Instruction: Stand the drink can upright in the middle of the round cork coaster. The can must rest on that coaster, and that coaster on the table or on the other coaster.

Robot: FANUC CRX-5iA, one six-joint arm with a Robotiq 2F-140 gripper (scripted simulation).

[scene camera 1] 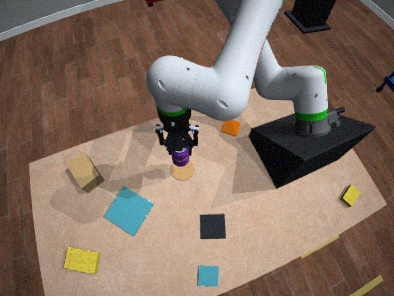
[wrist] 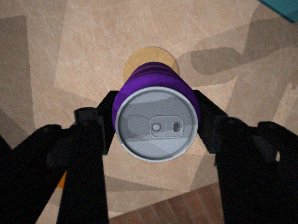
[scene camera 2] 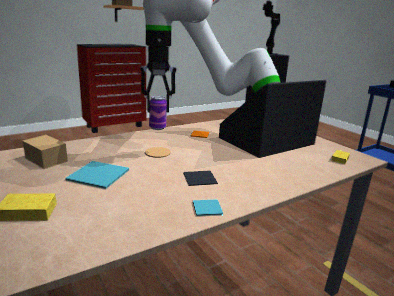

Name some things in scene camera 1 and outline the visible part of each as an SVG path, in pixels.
A large blue sheet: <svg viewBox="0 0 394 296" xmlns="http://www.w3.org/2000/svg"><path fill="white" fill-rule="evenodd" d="M124 186L104 217L135 236L154 204Z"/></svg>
A tan box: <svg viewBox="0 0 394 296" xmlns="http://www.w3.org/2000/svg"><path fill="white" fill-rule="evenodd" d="M82 152L66 165L81 189L89 193L105 180L95 165L93 167L93 164L89 162L89 160L91 161L90 158Z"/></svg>
